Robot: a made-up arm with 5 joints. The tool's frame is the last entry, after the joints. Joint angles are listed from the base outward.
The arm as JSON. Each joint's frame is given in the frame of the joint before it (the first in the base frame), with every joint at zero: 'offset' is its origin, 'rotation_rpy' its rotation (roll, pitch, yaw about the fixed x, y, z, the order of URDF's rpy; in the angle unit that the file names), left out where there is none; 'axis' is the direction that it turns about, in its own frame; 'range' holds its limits. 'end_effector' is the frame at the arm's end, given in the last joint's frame.
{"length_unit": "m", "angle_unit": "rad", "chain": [
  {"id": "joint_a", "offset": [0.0, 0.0, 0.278], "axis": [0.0, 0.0, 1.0], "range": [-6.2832, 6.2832]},
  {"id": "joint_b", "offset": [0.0, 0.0, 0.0], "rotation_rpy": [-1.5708, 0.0, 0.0], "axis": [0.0, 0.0, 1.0], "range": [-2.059, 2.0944]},
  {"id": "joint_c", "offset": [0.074, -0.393, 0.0], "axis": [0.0, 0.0, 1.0], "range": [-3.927, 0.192]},
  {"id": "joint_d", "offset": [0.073, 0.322, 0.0], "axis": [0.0, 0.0, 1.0], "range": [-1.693, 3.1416]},
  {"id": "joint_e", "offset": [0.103, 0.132, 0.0], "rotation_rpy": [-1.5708, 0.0, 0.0], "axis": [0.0, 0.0, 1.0], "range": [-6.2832, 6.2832]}
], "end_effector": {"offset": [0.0, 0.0, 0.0]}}
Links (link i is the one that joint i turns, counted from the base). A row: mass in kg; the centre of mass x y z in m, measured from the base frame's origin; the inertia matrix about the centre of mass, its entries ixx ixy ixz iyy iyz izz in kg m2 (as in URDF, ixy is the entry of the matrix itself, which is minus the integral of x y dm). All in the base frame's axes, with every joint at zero. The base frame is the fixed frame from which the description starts. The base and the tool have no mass.
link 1: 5.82; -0.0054 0.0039 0.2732; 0.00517 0 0 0.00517 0 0.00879
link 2: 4.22; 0.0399 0.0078 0.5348; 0.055 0 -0.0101 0.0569 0 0.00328
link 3: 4.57; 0.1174 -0.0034 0.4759; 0.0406 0 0.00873 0.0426 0 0.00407
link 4: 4.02; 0.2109 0.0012 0.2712; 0.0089 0 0.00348 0.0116 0 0.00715
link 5: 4.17; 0.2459 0.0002 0.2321; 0.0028 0 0 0.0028 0 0.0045
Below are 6 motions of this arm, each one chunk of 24 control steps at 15 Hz.
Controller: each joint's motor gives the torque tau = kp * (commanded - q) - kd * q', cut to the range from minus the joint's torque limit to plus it. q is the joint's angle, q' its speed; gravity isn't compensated. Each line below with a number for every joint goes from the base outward.
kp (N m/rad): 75 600 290 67 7.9
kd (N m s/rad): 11 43 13 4.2 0.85
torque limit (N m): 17 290 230 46 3.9
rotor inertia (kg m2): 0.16 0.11 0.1 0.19 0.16
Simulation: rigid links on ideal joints. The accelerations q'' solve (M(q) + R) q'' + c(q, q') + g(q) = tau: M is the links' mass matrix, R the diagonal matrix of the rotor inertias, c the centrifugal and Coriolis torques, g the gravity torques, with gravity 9.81 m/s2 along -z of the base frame. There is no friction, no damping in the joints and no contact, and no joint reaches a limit. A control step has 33 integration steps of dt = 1/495 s. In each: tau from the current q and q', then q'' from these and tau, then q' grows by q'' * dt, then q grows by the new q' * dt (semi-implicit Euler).
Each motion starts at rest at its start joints. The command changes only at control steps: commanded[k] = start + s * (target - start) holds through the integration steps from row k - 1 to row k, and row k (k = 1, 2, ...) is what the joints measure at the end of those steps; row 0 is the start. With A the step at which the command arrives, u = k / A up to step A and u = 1 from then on. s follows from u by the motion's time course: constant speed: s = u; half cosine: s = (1 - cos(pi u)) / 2; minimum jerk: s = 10 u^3 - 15 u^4 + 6 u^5; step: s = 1 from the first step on.
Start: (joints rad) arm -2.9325 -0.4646 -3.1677 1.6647 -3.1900
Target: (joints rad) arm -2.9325 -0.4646 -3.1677 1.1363 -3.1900
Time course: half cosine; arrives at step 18
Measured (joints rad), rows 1 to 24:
1: -2.9325 -0.4715 -3.1829 1.7031 -3.1900
2: -2.9325 -0.4899 -3.2058 1.7466 -3.1900
3: -2.9325 -0.5114 -3.2282 1.7454 -3.1900
4: -2.9326 -0.5308 -3.2471 1.7018 -3.1900
5: -2.9326 -0.5459 -3.2615 1.6377 -3.1900
6: -2.9325 -0.5561 -3.2712 1.5719 -3.1900
7: -2.9325 -0.5616 -3.2765 1.5126 -3.1900
8: -2.9325 -0.5631 -3.2776 1.4598 -3.1900
9: -2.9325 -0.5612 -3.2756 1.4109 -3.1900
10: -2.9325 -0.5573 -3.2716 1.3639 -3.1900
11: -2.9325 -0.5525 -3.2673 1.3183 -3.1900
12: -2.9325 -0.5481 -3.2637 1.2743 -3.1900
13: -2.9325 -0.5449 -3.2618 1.2324 -3.1900
14: -2.9325 -0.5434 -3.2618 1.1932 -3.1900
15: -2.9325 -0.5438 -3.2637 1.1579 -3.1900
16: -2.9325 -0.5459 -3.2671 1.1276 -3.1900
17: -2.9325 -0.5491 -3.2715 1.1038 -3.1900
18: -2.9325 -0.5529 -3.2762 1.0880 -3.1900
19: -2.9325 -0.5566 -3.2804 1.0797 -3.1900
20: -2.9325 -0.5596 -3.2832 1.0762 -3.1900
21: -2.9325 -0.5612 -3.2844 1.0750 -3.1900
22: -2.9325 -0.5614 -3.2840 1.0752 -3.1900
23: -2.9325 -0.5604 -3.2825 1.0767 -3.1900
24: -2.9325 -0.5586 -3.2802 1.0793 -3.1900

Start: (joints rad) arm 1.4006 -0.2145 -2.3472 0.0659 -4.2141
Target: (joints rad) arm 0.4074 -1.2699 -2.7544 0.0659 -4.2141
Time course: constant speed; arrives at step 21
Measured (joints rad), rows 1 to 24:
1: 1.3872 -0.2290 -2.3215 0.0648 -4.2150
2: 1.3593 -0.2495 -2.3070 0.0810 -4.2177
3: 1.3220 -0.2805 -2.3087 0.1083 -4.2219
4: 1.2798 -0.3241 -2.3257 0.1274 -4.2264
5: 1.2372 -0.3799 -2.3570 0.1276 -4.2302
6: 1.1973 -0.4466 -2.4007 0.1087 -4.2323
7: 1.1608 -0.5225 -2.4536 0.0759 -4.2320
8: 1.1269 -0.6048 -2.5117 0.0357 -4.2293
9: 1.0944 -0.6902 -2.5708 -0.0060 -4.2243
10: 1.0621 -0.7754 -2.6274 -0.0446 -4.2176
11: 1.0291 -0.8569 -2.6782 -0.0768 -4.2102
12: 0.9943 -0.9323 -2.7213 -0.1004 -4.2029
13: 0.9571 -1.0002 -2.7558 -0.1145 -4.1966
14: 0.9171 -1.0604 -2.7818 -0.1194 -4.1919
15: 0.8739 -1.1137 -2.8009 -0.1164 -4.1891
16: 0.8275 -1.1619 -2.8154 -0.1077 -4.1883
17: 0.7781 -1.2074 -2.8276 -0.0961 -4.1892
18: 0.7263 -1.2523 -2.8401 -0.0839 -4.1913
19: 0.6724 -1.2985 -2.8545 -0.0733 -4.1940
20: 0.6170 -1.3471 -2.8717 -0.0653 -4.1968
21: 0.5604 -1.3986 -2.8919 -0.0602 -4.1990
22: 0.5039 -1.4411 -2.9233 -0.0686 -4.2001
23: 0.4491 -1.4720 -2.9494 -0.0927 -4.1996
24: 0.3976 -1.4901 -2.9633 -0.1150 -4.1976

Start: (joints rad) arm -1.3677 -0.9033 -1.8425 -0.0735 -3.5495
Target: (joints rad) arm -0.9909 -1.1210 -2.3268 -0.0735 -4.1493
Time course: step
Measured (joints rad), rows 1 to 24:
1: -1.3366 -0.9063 -1.9910 0.0535 -3.6066
2: -1.2768 -0.9773 -2.1622 0.1342 -3.7472
3: -1.2227 -1.0847 -2.3071 0.0513 -3.9198
4: -1.1776 -1.2010 -2.4381 -0.1055 -4.0814
5: -1.1377 -1.3118 -2.5459 -0.2471 -4.2035
6: -1.0999 -1.3986 -2.6198 -0.3409 -4.2735
7: -1.0629 -1.4472 -2.6518 -0.3860 -4.2930
8: -1.0269 -1.4543 -2.6421 -0.3879 -4.2733
9: -0.9925 -1.4268 -2.6002 -0.3540 -4.2304
10: -0.9604 -1.3769 -2.5409 -0.2980 -4.1801
11: -0.9311 -1.3184 -2.4781 -0.2376 -4.1353
12: -0.9059 -1.2632 -2.4223 -0.1866 -4.1038
13: -0.8863 -1.2202 -2.3808 -0.1509 -4.0883
14: -0.8744 -1.1938 -2.3579 -0.1320 -4.0875
15: -0.8710 -1.1849 -2.3543 -0.1292 -4.0976
16: -0.8757 -1.1915 -2.3674 -0.1409 -4.1135
17: -0.8866 -1.2096 -2.3920 -0.1638 -4.1301
18: -0.9017 -1.2345 -2.4219 -0.1927 -4.1438
19: -0.9191 -1.2610 -2.4511 -0.2219 -4.1523
20: -0.9375 -1.2845 -2.4748 -0.2464 -4.1551
21: -0.9560 -1.3016 -2.4901 -0.2631 -4.1528
22: -0.9739 -1.3103 -2.4959 -0.2704 -4.1473
23: -0.9905 -1.3108 -2.4930 -0.2688 -4.1405
24: -1.0054 -1.3044 -2.4836 -0.2603 -4.1342

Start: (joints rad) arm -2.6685 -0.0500 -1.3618 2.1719 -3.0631
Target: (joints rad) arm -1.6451 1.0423 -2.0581 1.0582 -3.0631
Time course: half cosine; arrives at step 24
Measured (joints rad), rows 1 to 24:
1: -2.6681 -0.0355 -1.3255 2.1672 -3.0631
2: -2.6661 0.0051 -1.2710 2.1586 -3.0633
3: -2.6608 0.0543 -1.2446 2.1352 -3.0636
4: -2.6509 0.0980 -1.2568 2.0969 -3.0639
5: -2.6352 0.1359 -1.2958 2.0526 -3.0641
6: -2.6133 0.1740 -1.3437 2.0073 -3.0640
7: -2.5848 0.2188 -1.3889 1.9612 -3.0636
8: -2.5499 0.2738 -1.4294 1.9115 -3.0630
9: -2.5091 0.3395 -1.4677 1.8548 -3.0624
10: -2.4630 0.4136 -1.5068 1.7899 -3.0617
11: -2.4123 0.4926 -1.5484 1.7188 -3.0613
12: -2.3574 0.5732 -1.5922 1.6453 -3.0611
13: -2.2987 0.6530 -1.6372 1.5728 -3.0610
14: -2.2364 0.7306 -1.6822 1.5031 -3.0612
15: -2.1711 0.8050 -1.7259 1.4369 -3.0614
16: -2.1030 0.8756 -1.7672 1.3744 -3.0618
17: -2.0330 0.9416 -1.8054 1.3163 -3.0622
18: -1.9617 1.0021 -1.8395 1.2638 -3.0627
19: -1.8901 1.0561 -1.8692 1.2179 -3.0633
20: -1.8195 1.1027 -1.8938 1.1795 -3.0639
21: -1.7513 1.1412 -1.9133 1.1491 -3.0646
22: -1.6872 1.1709 -1.9273 1.1269 -3.0654
23: -1.6287 1.1914 -1.9356 1.1130 -3.0663
24: -1.5779 1.2024 -1.9383 1.1076 -3.0672

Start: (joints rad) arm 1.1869 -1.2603 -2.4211 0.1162 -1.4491
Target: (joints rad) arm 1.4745 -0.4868 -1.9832 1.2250 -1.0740
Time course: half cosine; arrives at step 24
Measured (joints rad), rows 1 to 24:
1: 1.1870 -1.2798 -2.4233 0.1116 -1.4483
2: 1.1872 -1.3115 -2.4604 0.0911 -1.4467
3: 1.1878 -1.3491 -2.5106 0.0541 -1.4452
4: 1.1890 -1.3843 -2.5576 0.0159 -1.4441
5: 1.1910 -1.4079 -2.5907 -0.0067 -1.4427
6: 1.1942 -1.4126 -2.6032 -0.0034 -1.4396
7: 1.1989 -1.3945 -2.5925 0.0300 -1.4331
8: 1.2057 -1.3535 -2.5601 0.0926 -1.4219
9: 1.2152 -1.2929 -2.5103 0.1798 -1.4048
10: 1.2285 -1.2174 -2.4483 0.2845 -1.3818
11: 1.2474 -1.1326 -2.3789 0.4003 -1.3533
12: 1.2743 -1.0436 -2.3063 0.5225 -1.3204
13: 1.3117 -0.9549 -2.2338 0.6473 -1.2849
14: 1.3596 -0.8698 -2.1639 0.7715 -1.2484
15: 1.4074 -0.7905 -2.0986 0.8912 -1.2125
16: 1.4328 -0.7181 -2.0395 1.0027 -1.1786
17: 1.4336 -0.6537 -1.9881 1.1023 -1.1480
18: 1.4319 -0.5982 -1.9455 1.1873 -1.1215
19: 1.4353 -0.5521 -1.9125 1.2564 -1.0995
20: 1.4416 -0.5155 -1.8888 1.3094 -1.0820
21: 1.4491 -0.4878 -1.8734 1.3476 -1.0689
22: 1.4566 -0.4682 -1.8645 1.3729 -1.0595
23: 1.4633 -0.4558 -1.8604 1.3876 -1.0536
24: 1.4685 -0.4500 -1.8598 1.3933 -1.0506

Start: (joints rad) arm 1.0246 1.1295 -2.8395 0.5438 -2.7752
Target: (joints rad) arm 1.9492 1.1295 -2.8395 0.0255 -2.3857
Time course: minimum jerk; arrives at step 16
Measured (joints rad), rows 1 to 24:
1: 1.0246 1.1506 -2.8305 0.5406 -2.7750
2: 1.0250 1.1904 -2.7866 0.5576 -2.7738
3: 1.0266 1.2411 -2.7292 0.6018 -2.7701
4: 1.0307 1.2945 -2.6725 0.6489 -2.7618
5: 1.0393 1.3417 -2.6264 0.6752 -2.7467
6: 1.0550 1.3752 -2.5975 0.6699 -2.7229
7: 1.0794 1.3909 -2.5888 0.6324 -2.6898
8: 1.1130 1.3886 -2.5987 0.5675 -2.6480
9: 1.1556 1.3719 -2.6223 0.4839 -2.5996
10: 1.2071 1.3461 -2.6527 0.3921 -2.5475
11: 1.2679 1.3173 -2.6836 0.3026 -2.4951
12: 1.3385 1.2911 -2.7095 0.2245 -2.4462
13: 1.4194 1.2720 -2.7268 0.1649 -2.4040
14: 1.5106 1.2620 -2.7336 0.1284 -2.3711
15: 1.6108 1.2615 -2.7302 0.1163 -2.3490
16: 1.7154 1.2691 -2.7187 0.1249 -2.3379
17: 1.8194 1.2824 -2.7023 0.1459 -2.3363
18: 1.9186 1.2982 -2.6847 0.1699 -2.3418
19: 2.0099 1.3132 -2.6694 0.1908 -2.3512
20: 2.0916 1.3248 -2.6588 0.2051 -2.3617
21: 2.1640 1.3313 -2.6543 0.2120 -2.3711
22: 2.2271 1.3322 -2.6555 0.2116 -2.3781
23: 2.2810 1.3284 -2.6614 0.2052 -2.3822
24: 2.3257 1.3214 -2.6700 0.1946 -2.3836

